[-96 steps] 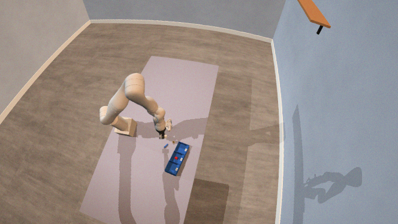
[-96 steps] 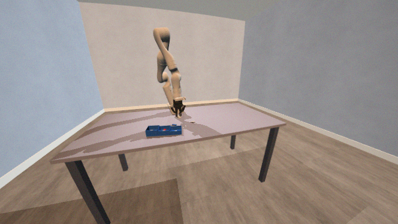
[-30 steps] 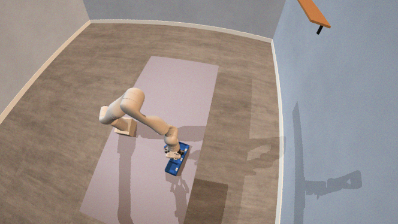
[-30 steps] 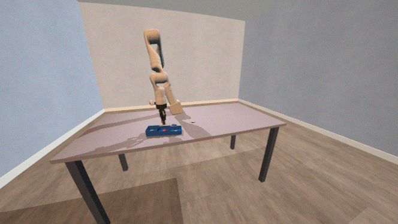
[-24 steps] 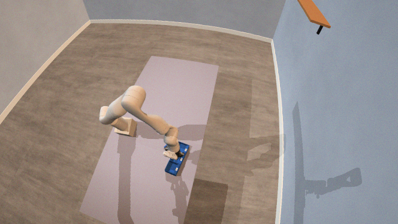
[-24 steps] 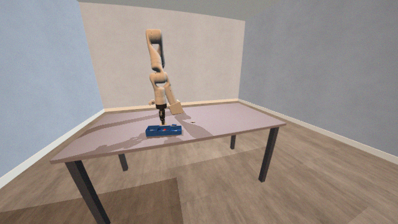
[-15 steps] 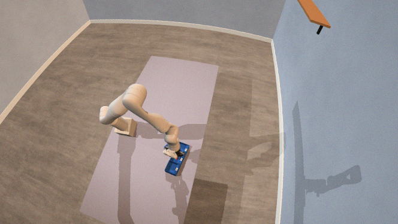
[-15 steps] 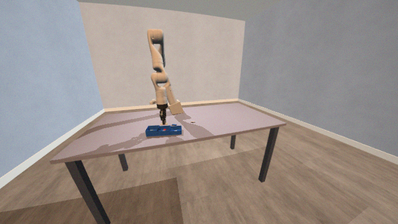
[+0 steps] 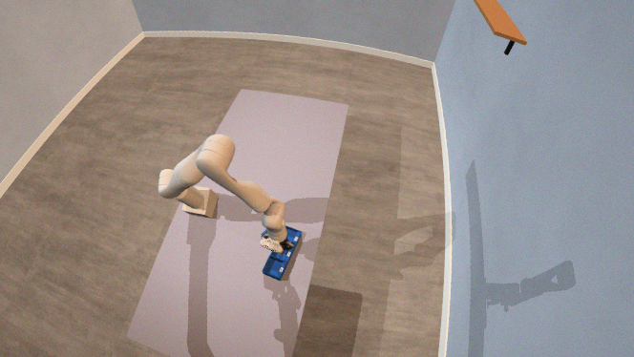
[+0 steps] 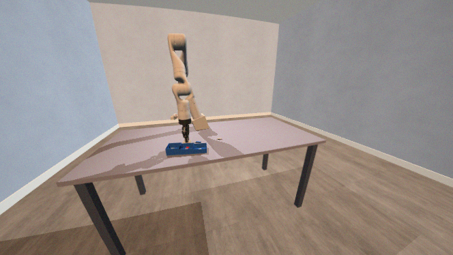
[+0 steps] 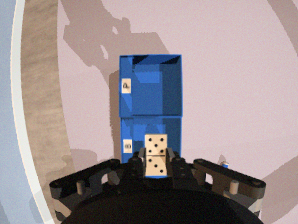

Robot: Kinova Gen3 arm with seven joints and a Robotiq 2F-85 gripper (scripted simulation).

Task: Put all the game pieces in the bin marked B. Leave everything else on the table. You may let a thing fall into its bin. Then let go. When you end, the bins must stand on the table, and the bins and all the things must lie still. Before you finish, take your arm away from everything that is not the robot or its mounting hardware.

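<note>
Now: the blue bin 1 cm ahead of my hand and 6 cm below it. Also, from my hand: blue stick 10 cm behind, 8 cm to the left, 8 cm below; red game piece 7 cm below; white domino 2 cm below.
</note>
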